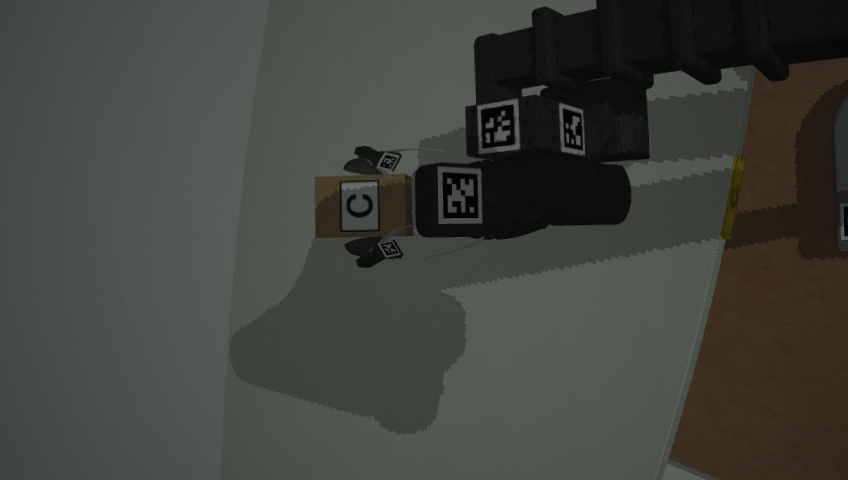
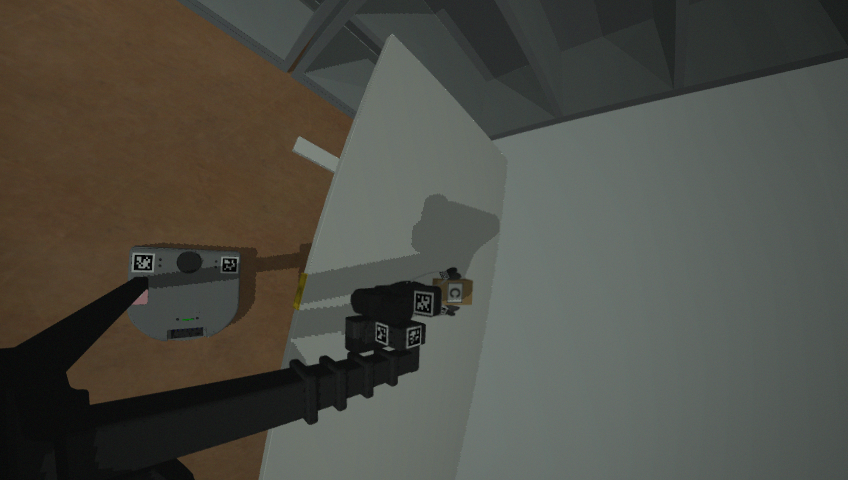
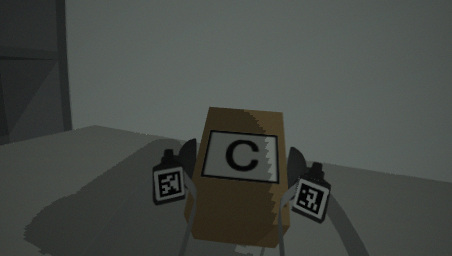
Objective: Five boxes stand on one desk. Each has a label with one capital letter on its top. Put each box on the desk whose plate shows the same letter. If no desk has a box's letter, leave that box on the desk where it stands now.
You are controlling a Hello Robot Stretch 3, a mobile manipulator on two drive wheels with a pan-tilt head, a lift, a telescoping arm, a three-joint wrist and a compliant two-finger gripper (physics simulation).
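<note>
The box labelled C (image 1: 328, 208) (image 2: 467, 292) (image 3: 240, 210) is brown with a white label on its top, upright between the fingers. My gripper (image 1: 360, 206) (image 2: 452, 292) (image 3: 241, 160) is shut on it, one pad against each side. The box is over the rear part of a pale desk (image 1: 535, 368) (image 2: 404, 166) (image 3: 400, 215), low or at its surface; its underside is hidden, so contact with the desk cannot be told. A yellow plate (image 1: 732, 197) (image 2: 300, 291) on the desk's front edge bears a dark letter that looks like a C. The other boxes do not show.
A pale wall (image 1: 119, 237) (image 2: 666, 267) (image 3: 260, 60) rises behind the desk. Grey shelving (image 2: 618, 98) (image 3: 62, 75) stands beyond the desk's far end. My base (image 2: 184, 303) is on the brown floor (image 1: 785, 356) (image 2: 178, 148) in front of the desk. My arm (image 1: 630, 41) (image 2: 226, 395) extends over the desk.
</note>
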